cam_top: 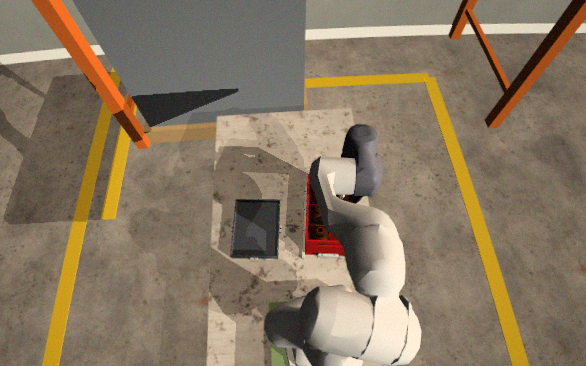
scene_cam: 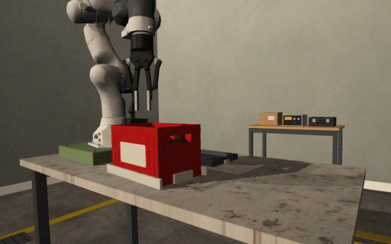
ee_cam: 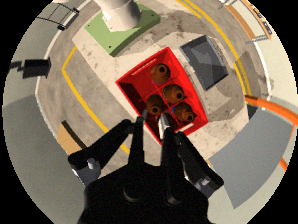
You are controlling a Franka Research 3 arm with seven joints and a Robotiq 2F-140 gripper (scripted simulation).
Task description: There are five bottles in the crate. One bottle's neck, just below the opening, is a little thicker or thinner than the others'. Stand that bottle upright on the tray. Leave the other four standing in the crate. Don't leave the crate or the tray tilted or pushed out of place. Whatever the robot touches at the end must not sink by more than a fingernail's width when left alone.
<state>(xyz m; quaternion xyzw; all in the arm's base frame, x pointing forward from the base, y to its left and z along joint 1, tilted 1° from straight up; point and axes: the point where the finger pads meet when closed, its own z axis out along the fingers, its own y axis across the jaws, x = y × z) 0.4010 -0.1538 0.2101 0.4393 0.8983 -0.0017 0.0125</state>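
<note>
My hand is 170 mm above the brown bottle. From my hand the other things lie so: dark tray 10 mm behind, 340 mm to the left, 250 mm below; red crate 40 mm to the left, 170 mm below.
</note>
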